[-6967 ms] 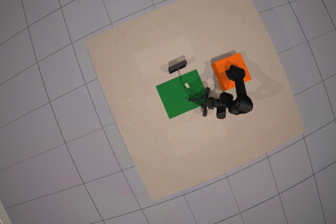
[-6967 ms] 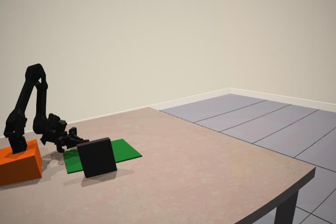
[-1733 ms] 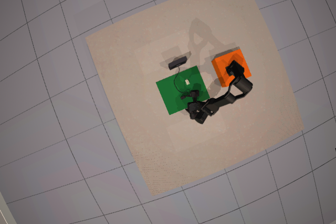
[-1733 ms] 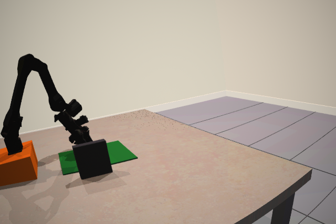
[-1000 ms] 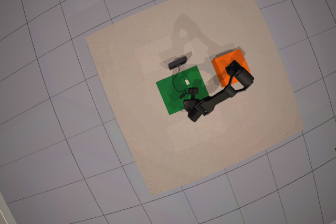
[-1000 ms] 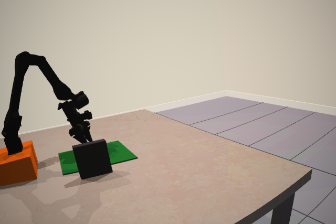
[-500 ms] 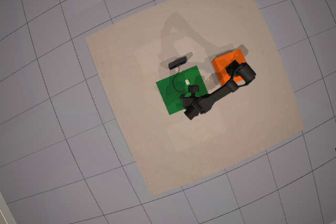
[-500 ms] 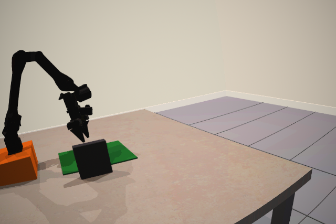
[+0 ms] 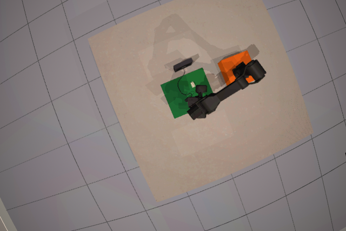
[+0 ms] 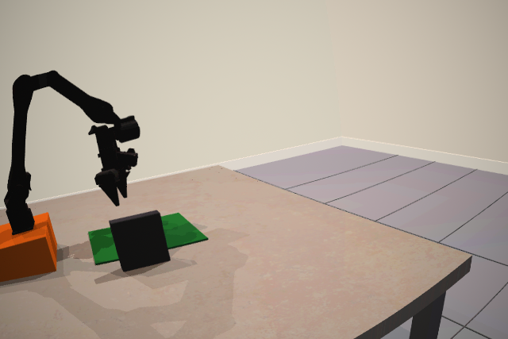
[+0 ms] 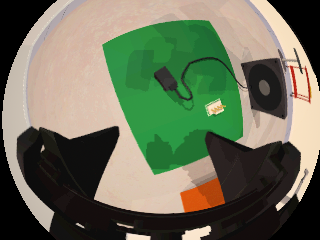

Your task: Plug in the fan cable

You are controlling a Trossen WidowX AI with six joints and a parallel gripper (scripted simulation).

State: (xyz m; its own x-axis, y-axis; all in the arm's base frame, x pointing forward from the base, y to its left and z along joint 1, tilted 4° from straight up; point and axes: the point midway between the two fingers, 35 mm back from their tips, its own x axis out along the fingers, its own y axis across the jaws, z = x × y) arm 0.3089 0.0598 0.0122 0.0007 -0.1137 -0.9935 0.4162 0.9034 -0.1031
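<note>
The dark plug is 70 mm below my gripper tip, 50 mm ahead of it and 30 mm to the right of it. From my gripper tip the other things lie so: white four-pin header 100 mm to the right, 90 mm below, 20 mm behind; then black fan 230 mm to the right, 30 mm below, 10 mm behind; then green board 100 mm below, 60 mm to the right, 30 mm ahead.
</note>
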